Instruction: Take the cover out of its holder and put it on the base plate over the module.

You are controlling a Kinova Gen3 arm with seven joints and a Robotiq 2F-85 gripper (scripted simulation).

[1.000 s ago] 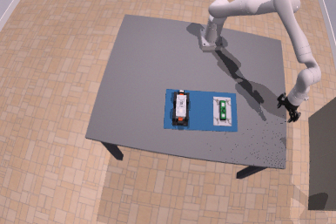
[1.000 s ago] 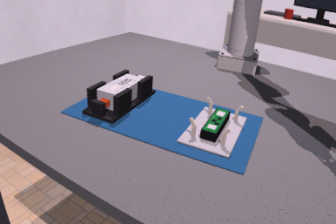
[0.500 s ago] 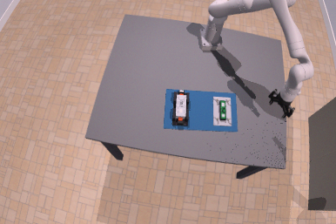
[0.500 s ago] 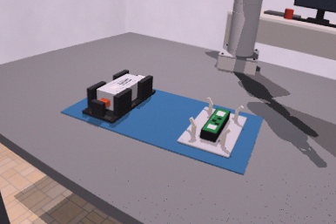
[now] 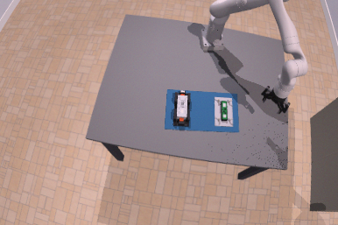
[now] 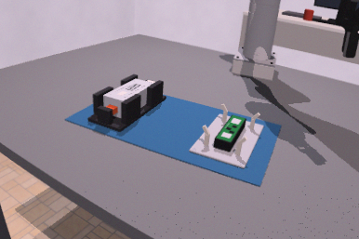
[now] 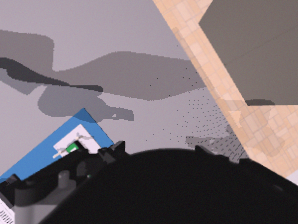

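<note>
Now: hand 1 cm short of the light grey cover, 43 cm to the left of it and 18 cm above it.
</note>
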